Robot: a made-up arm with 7 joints.
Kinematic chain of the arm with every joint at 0, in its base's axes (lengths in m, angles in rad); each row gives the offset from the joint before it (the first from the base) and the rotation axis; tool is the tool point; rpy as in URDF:
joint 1: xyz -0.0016 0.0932 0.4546 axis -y
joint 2: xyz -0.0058 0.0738 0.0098 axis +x
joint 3: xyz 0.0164 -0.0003 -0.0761 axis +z
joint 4: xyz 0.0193 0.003 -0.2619 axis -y
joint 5: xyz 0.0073 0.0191 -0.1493 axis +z
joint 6: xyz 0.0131 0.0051 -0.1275 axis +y
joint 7: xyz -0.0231 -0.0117 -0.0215 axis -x
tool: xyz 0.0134 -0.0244 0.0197 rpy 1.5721 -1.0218 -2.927
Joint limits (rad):
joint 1: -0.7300..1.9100
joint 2: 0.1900..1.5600
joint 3: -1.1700..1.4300
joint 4: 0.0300..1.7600
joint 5: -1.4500..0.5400
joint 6: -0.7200..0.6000
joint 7: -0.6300..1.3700
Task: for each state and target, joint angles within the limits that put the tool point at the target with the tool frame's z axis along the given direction. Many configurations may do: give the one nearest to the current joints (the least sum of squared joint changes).
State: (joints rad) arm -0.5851 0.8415 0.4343 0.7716 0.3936 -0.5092 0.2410
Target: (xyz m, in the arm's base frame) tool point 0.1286 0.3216 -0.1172 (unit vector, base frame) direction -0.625 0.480 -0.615
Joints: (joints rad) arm 0.1676 0.1900 0.8463 0.0378 0.5400 -0.7186 0.6328
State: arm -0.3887 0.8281 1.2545 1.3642 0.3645 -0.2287 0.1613
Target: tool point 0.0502 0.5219 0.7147 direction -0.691 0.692 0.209
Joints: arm -0.0016 1.4470 1.4300 1.5451 0.5400 -0.1245 0.1884
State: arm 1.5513 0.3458 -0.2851 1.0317 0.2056 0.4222 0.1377
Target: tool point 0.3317 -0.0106 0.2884 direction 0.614 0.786 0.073
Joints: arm 0.5853 0.1900 -0.8995 1.6640 0.3143 0.4750 -0.1862
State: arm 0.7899 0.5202 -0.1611 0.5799 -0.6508 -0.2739 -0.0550
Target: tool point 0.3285 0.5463 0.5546 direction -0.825 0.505 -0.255
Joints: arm 0.9739 0.6953 0.5616 1.2863 -0.3149 -0.2402 -0.2669
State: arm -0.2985 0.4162 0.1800 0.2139 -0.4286 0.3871 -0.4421
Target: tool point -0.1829 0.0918 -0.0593 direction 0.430 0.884 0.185
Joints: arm -0.7300 0.2023 -0.6730 0.9993 0.0182 0.4016 -0.4795
